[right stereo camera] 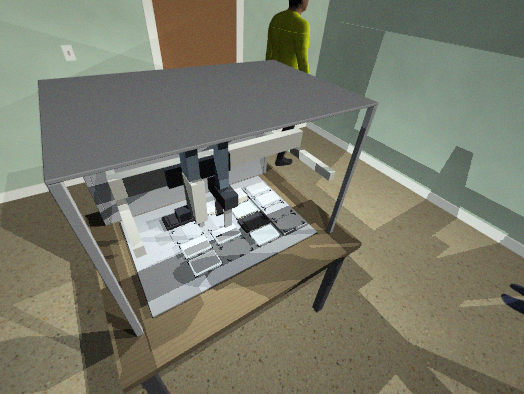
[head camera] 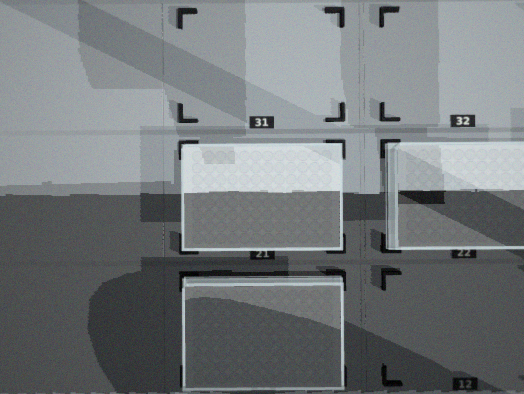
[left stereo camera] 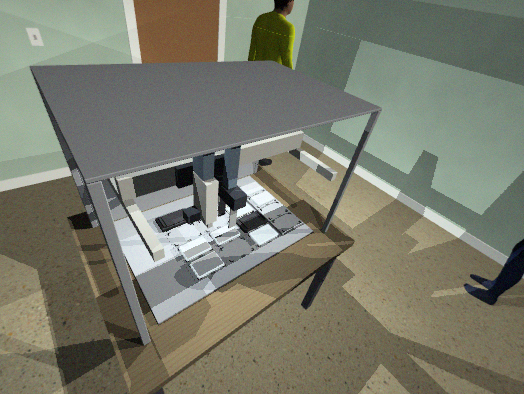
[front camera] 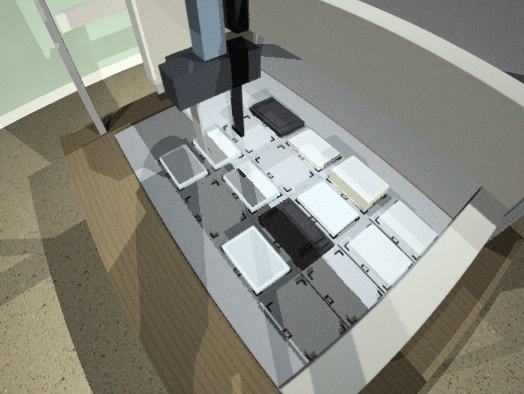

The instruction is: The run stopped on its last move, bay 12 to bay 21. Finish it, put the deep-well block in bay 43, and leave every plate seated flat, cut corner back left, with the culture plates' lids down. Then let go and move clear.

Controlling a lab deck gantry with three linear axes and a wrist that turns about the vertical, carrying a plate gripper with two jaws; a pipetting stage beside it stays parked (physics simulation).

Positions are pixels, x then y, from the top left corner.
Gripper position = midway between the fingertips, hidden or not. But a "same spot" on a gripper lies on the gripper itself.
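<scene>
Gripper visible in the right stereo camera view [223, 220]. The gripper also shows in the left stereo camera view and in the front camera view; on the gripper, [left stereo camera: 233, 215] and [front camera: 196, 123] are the same spot. In the head camera view the gripper is out of frame.
</scene>
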